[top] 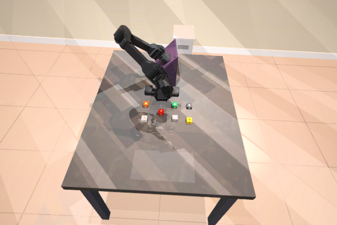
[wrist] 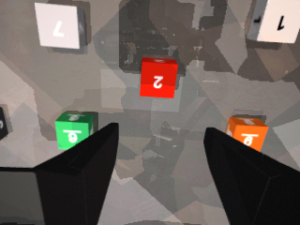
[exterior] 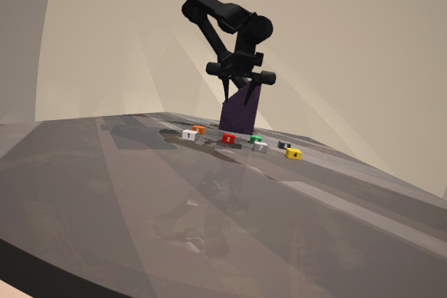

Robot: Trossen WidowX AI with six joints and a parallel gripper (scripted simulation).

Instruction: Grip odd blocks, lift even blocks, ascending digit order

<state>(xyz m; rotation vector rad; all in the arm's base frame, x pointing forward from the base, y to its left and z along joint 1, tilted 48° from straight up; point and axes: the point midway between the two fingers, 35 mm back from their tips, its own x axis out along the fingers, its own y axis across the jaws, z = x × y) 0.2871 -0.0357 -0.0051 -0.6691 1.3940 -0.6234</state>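
My gripper tip is 170 mm to the right of the black block, 100 mm above it and 50 mm past it. From my gripper tip the other things lie so: red block marked 2: 100 mm below; green block: 100 mm below, 80 mm to the left, 60 mm behind; grey block marked 7: 100 mm below, 80 mm to the left, 40 mm ahead.
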